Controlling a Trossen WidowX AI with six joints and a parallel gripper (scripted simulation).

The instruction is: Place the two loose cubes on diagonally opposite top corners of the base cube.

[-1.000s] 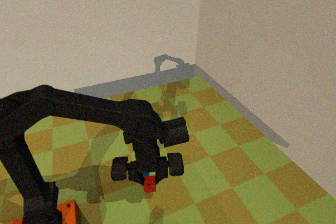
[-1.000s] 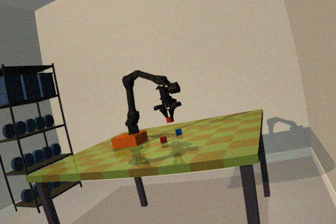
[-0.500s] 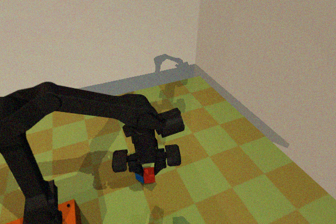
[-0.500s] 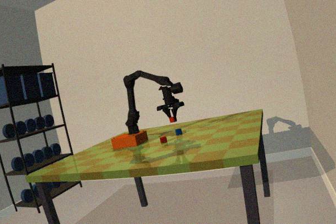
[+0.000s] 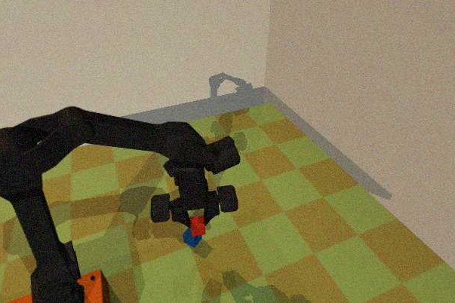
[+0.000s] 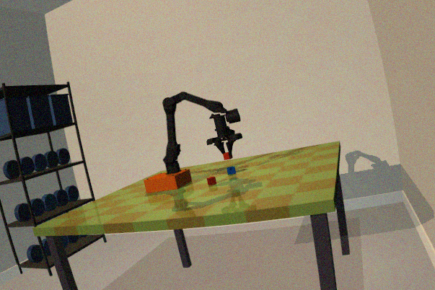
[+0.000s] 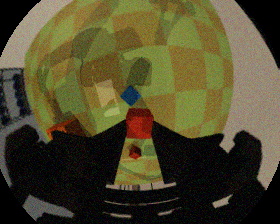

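Right now my gripper tip is 8 cm above the blue cube, 3 cm to the right of it and 1 cm past it.
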